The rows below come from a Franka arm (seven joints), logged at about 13 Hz.
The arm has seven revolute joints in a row. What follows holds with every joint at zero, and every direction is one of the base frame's. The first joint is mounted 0.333 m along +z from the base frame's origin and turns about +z. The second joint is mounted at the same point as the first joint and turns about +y. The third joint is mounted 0.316 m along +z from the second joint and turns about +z. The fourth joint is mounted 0.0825 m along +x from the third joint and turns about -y. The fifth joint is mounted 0.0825 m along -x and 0.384 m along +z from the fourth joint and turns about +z. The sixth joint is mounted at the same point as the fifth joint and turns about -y. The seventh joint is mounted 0.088 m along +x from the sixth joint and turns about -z. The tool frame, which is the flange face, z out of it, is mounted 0.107 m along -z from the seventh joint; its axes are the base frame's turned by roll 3.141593, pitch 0 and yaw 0 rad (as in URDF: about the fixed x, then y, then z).
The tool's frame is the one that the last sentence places.
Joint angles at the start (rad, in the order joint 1, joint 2, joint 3, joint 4, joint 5, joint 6, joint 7):
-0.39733 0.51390 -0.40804 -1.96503 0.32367 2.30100 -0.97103
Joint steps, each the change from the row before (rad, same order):
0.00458 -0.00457 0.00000 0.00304 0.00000 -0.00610 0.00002
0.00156 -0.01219 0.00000 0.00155 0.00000 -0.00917 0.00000
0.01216 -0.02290 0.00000 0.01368 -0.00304 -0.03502 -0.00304
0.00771 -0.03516 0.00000 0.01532 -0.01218 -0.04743 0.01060
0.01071 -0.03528 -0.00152 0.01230 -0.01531 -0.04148 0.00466
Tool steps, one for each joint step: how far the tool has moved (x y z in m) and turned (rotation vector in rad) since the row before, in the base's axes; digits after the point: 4 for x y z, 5 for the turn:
0.0030 0.0018 0.0032 0.00133 -0.00310 0.00526
0.0018 0.0008 0.0067 0.00200 -0.00740 0.00206
0.0091 0.0054 0.0155 0.01034 -0.01042 0.02109
0.0069 0.0042 0.0224 0.01033 -0.00867 0.01067
0.0059 0.0051 0.0220 0.00489 -0.00793 0.01942

